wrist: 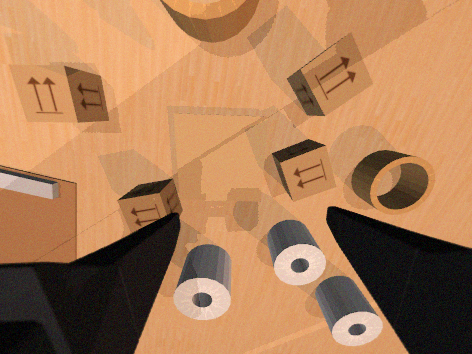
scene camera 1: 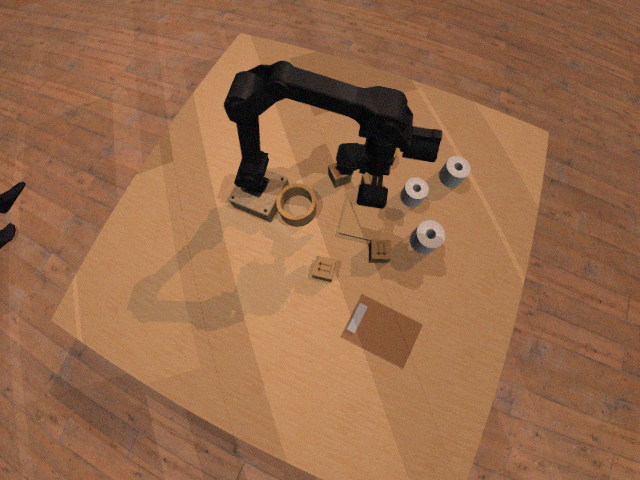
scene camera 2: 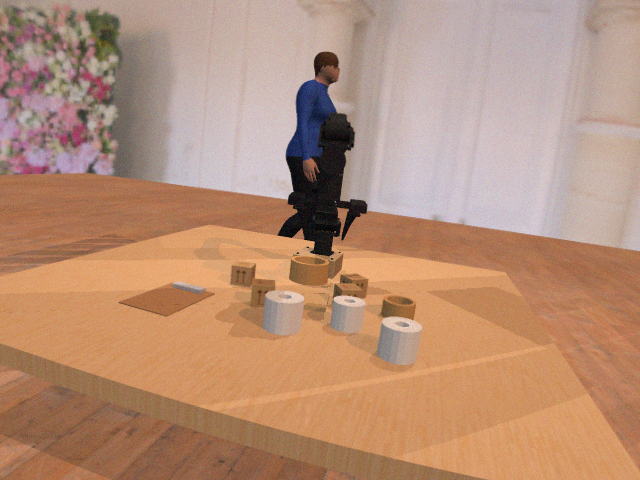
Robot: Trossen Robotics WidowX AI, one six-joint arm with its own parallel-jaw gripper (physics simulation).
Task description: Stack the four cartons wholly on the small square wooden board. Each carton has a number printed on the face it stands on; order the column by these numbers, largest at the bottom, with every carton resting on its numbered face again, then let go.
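Places are measured from the arm's base along level axes (x ahead, y down, z left), in metres.
Pixels of known places: gripper, fingertip midpoint: (wrist: 253, 216) (scene camera 1: 371, 184) (scene camera 2: 323, 238); arm's base at its link origin: (scene camera 1: 255, 184) (scene camera 2: 322, 252).
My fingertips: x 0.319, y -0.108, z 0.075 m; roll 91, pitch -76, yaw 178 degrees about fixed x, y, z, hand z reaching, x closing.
Ahead of a thing's pixels: the offset from my fingertips to its top centre. "spot": to the spot under its first point.
My gripper (scene camera 2: 325, 238) (wrist: 253, 216) is open and empty, high above the table; its fingertips are hidden in scene camera 1. The square wooden board @[dx +0.009, dy +0.153, dz -0.030 m] (scene camera 1: 353, 227) (wrist: 220, 135) lies flat among four separate brown cartons with arrow marks. One carton @[dx -0.034, dy +0.111, dz -0.217 m] (scene camera 1: 324, 268) (scene camera 2: 242, 274) (wrist: 45, 95) is farthest from the paper rolls; a second carton @[dx +0.088, dy +0.111, dz -0.109 m] (scene camera 1: 379, 251) (scene camera 2: 262, 292) (wrist: 140, 210) is close to the board and partly behind the left finger in the wrist view. A third carton @[dx -0.110, dy +0.111, dz +0.071 m] (scene camera 1: 339, 174) (scene camera 2: 354, 283) (wrist: 340, 77) and a fourth carton @[dx -0.005, dy +0.111, dz +0.076 m] (scene camera 2: 347, 290) (wrist: 306, 172) stand beyond the other side. Their numbered undersides are hidden.
Three white rolls @[dx +0.198, dy +0.097, dz -0.018 m] (scene camera 1: 428, 236) @[dx +0.120, dy +0.105, dz +0.103 m] (scene camera 1: 414, 192) @[dx +0.216, dy +0.100, dz +0.225 m] (scene camera 1: 454, 171) stand near the cartons. A large wooden ring @[dx -0.184, dy +0.106, dz -0.076 m] (scene camera 1: 296, 219) (scene camera 2: 308, 274) is beside the arm's base. A smaller ring @[dx -0.011, dy +0.123, dz +0.204 m] (scene camera 2: 398, 308) (wrist: 367, 175) stands near the fourth carton. A brown panel @[dx +0.178, dy +0.153, dz -0.306 m] (scene camera 1: 390, 330) (scene camera 2: 160, 301) bears a pale bar @[spot: dx +0.102, dy +0.153, dz -0.302 m] (scene camera 1: 357, 318) (scene camera 2: 189, 287).
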